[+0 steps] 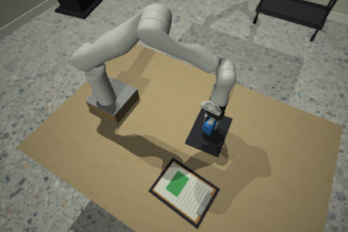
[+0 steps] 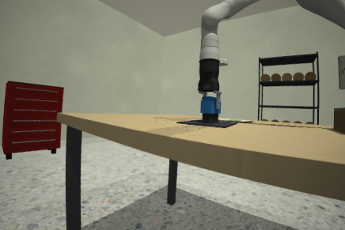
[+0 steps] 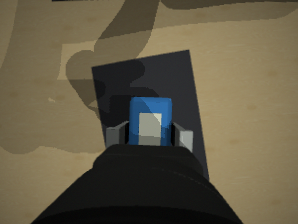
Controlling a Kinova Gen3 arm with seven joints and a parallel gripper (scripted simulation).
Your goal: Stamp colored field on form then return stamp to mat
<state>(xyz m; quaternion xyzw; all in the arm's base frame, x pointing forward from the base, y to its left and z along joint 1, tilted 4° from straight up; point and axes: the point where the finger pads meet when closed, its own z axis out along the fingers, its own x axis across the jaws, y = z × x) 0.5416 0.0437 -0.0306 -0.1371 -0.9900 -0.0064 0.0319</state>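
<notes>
The blue stamp lies 20 mm below my hand. The rest, counted from my hand: clipboard 320 mm to the right, 70 mm below, 10 mm ahead; then dark mat 70 mm below.
</notes>
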